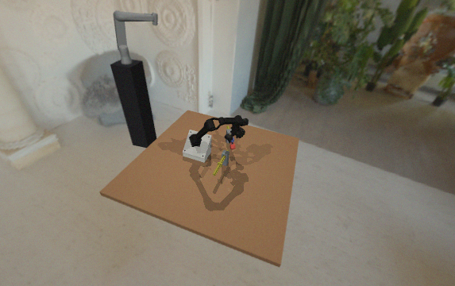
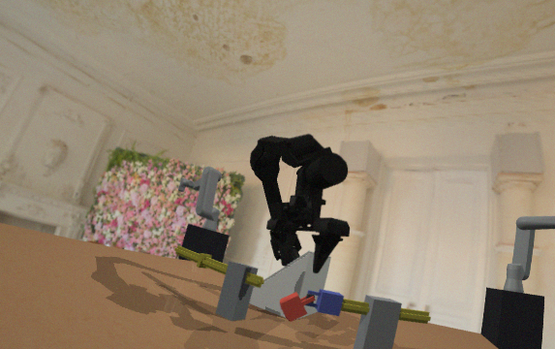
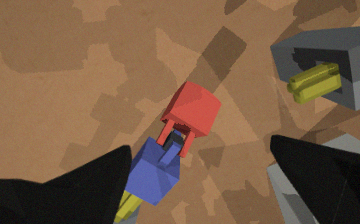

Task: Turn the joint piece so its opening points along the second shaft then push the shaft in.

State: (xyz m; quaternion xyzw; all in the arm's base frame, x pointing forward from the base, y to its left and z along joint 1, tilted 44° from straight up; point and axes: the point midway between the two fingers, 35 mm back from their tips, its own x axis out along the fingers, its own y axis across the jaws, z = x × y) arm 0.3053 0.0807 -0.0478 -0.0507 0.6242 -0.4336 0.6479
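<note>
The red joint piece is 70 mm below my gripper tip and 10 mm to the left of it.
</note>
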